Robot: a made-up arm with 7 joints.
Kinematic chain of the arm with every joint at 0, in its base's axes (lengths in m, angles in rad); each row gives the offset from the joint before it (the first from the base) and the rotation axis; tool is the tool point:
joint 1: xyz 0 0.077 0 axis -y
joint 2: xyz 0 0.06 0 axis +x
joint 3: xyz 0 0 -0.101 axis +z
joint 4: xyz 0 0 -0.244 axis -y
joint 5: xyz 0 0 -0.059 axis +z
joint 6: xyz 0 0 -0.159 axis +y
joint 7: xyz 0 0 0 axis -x
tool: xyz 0 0 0
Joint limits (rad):
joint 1: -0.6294..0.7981
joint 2: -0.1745..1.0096
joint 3: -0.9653..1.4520
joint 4: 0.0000..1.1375
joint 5: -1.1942..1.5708
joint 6: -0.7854..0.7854
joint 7: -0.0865..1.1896
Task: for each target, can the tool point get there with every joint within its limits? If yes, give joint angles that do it. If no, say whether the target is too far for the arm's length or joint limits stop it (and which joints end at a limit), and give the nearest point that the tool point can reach.
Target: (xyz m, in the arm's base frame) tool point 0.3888 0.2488 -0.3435
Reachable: yes | joints 0.5853 0.2989 -0.2942 0.6995 -0.8301 -0.5774 0.3393
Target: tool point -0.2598 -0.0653 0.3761
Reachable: no: joint limits stop it (at a limit: joint 1, joint 2, joint 3, joint 4) | nearest point -0.1454 -0.0990 -0.3910 | short by 0.776 m
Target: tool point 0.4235 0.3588 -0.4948
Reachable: no: too far | nearest point 0.3465 0.3185 -0.4049 | short by 0.125 m
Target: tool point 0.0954 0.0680 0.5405
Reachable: no: joint limits stop it (at a limit: joint 1, joint 2, joint 4) | nearest point 0.2368 0.5533 0.0167 | short by 0.728 m
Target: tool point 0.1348 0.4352 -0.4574
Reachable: yes | joints 0.2430 0.5563 0.0799 0.0958 1.0083 0.1290 0.3216
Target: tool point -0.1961 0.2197 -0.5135
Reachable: yes | joints -0.4198 0.0350 1.1257 0.3282 1.2784 -0.2797 0.5705
